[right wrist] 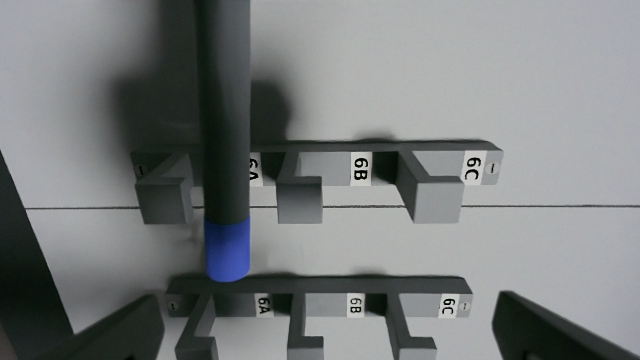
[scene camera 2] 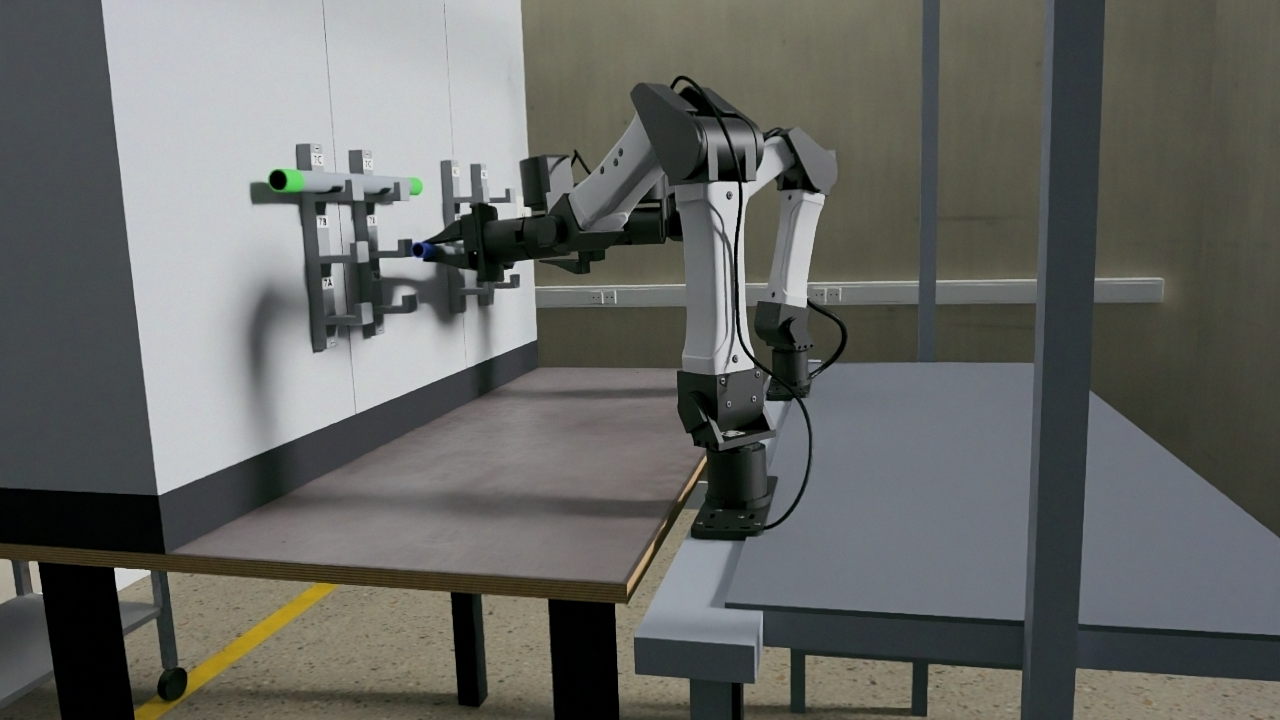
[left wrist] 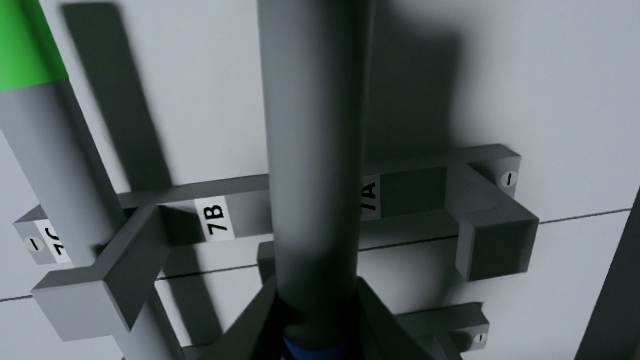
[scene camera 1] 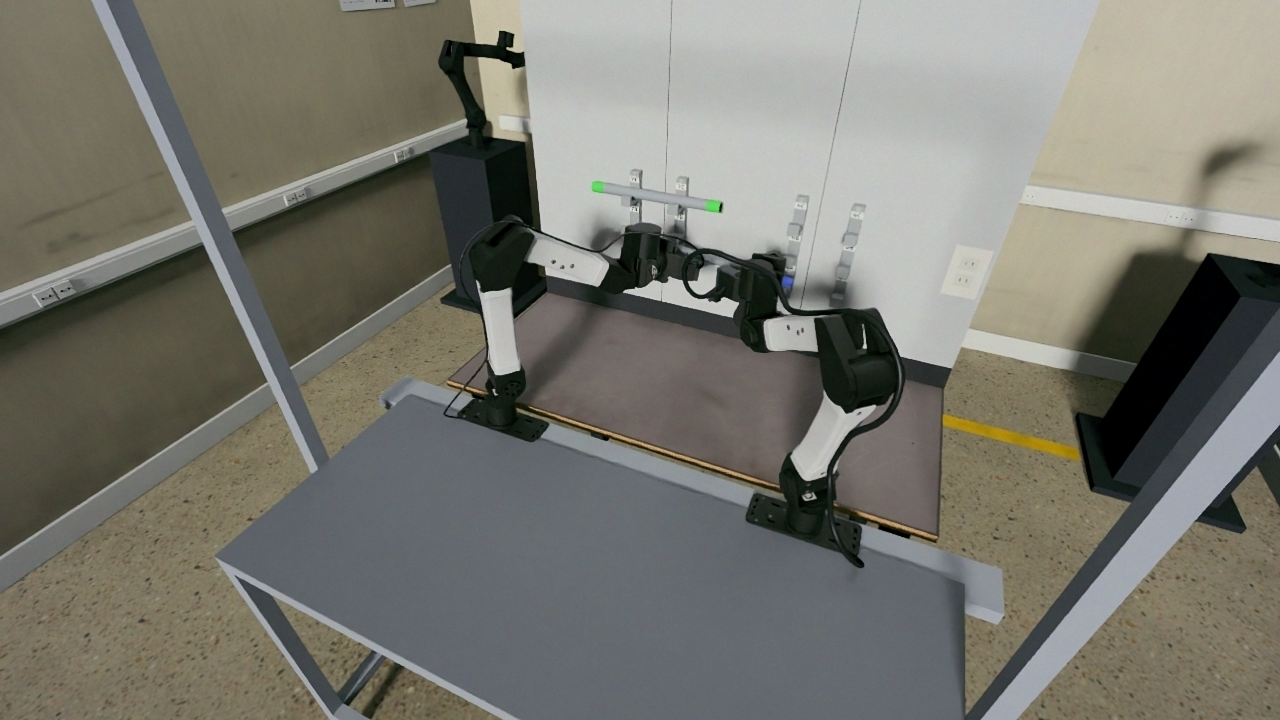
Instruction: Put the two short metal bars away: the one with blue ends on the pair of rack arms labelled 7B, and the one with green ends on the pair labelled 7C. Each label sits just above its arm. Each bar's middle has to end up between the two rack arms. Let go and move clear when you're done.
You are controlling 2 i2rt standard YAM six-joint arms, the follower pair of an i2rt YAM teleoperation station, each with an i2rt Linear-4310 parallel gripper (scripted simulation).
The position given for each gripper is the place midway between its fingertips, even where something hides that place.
In view: the left gripper (scene camera 2: 423, 252), the right gripper (scene camera 2: 538, 230), a green-ended bar (scene camera 1: 684, 201), a blue-ended bar (left wrist: 315, 69) and a white wall panel (right wrist: 549, 90).
The green-ended bar shows as well in the left wrist view (left wrist: 54, 147). The blue-ended bar is seen too in the right wrist view (right wrist: 222, 42). The left gripper is seen too in the left wrist view (left wrist: 316, 291). The right wrist view misses the green-ended bar: it is out of frame.
